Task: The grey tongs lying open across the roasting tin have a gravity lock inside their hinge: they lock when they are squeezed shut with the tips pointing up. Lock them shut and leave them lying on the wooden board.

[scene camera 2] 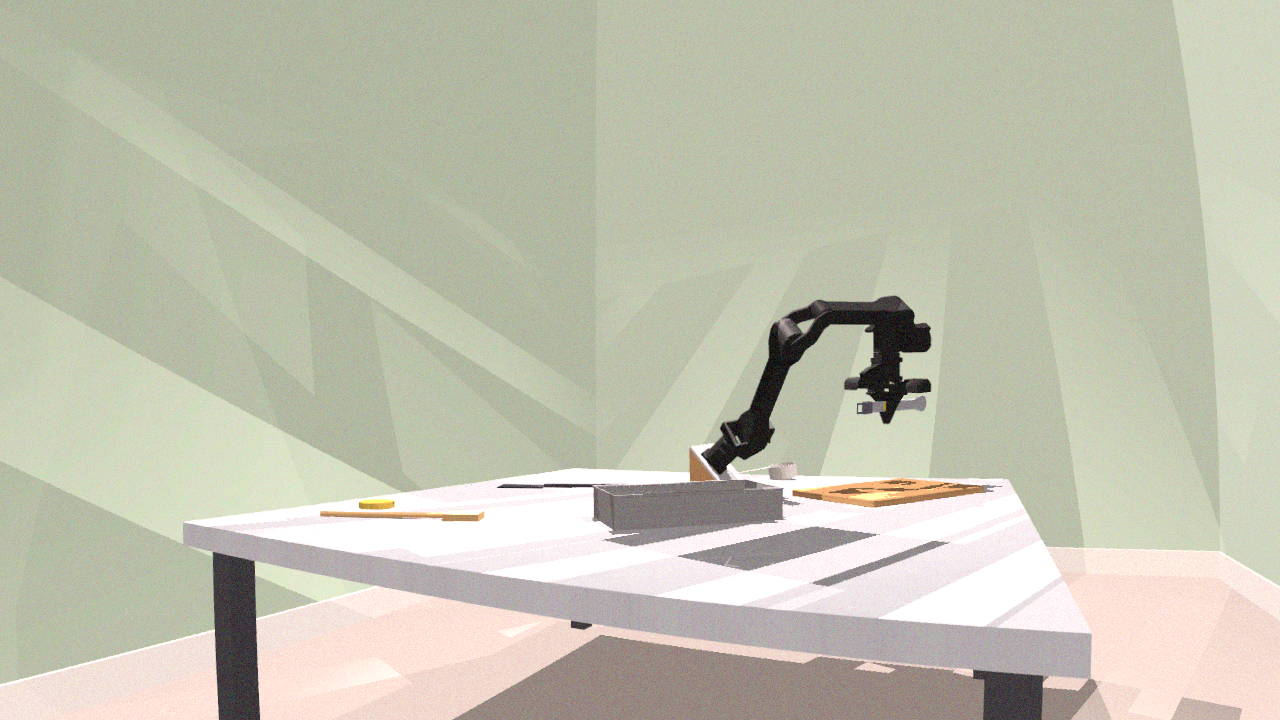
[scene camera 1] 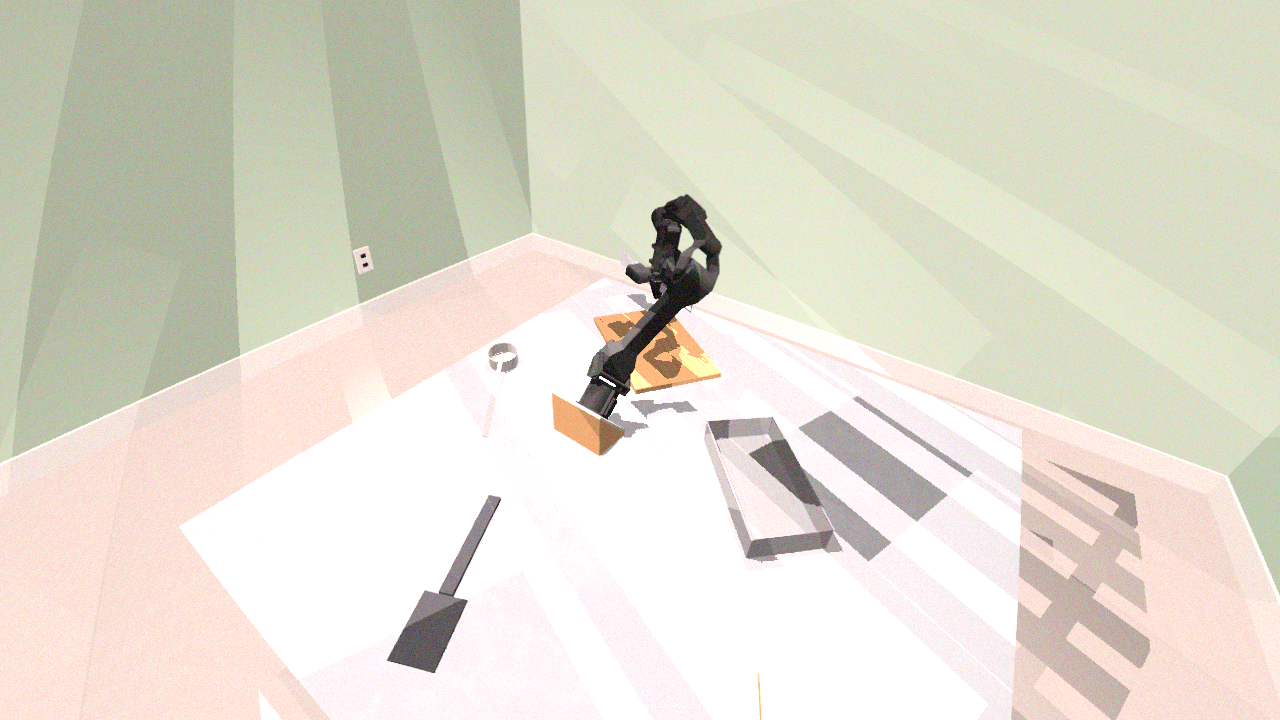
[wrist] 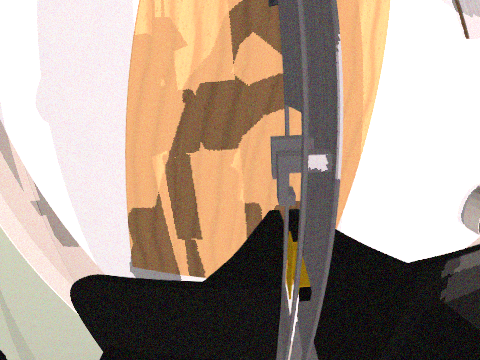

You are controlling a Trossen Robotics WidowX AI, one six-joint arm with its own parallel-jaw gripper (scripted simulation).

Labels:
my gripper: scene camera 2; scene camera 1; wrist 283, 220
same spot on wooden board: [wrist: 205, 92] = [scene camera 1: 673, 347]
same spot on my gripper: [scene camera 1: 658, 277] = [scene camera 2: 872, 389]

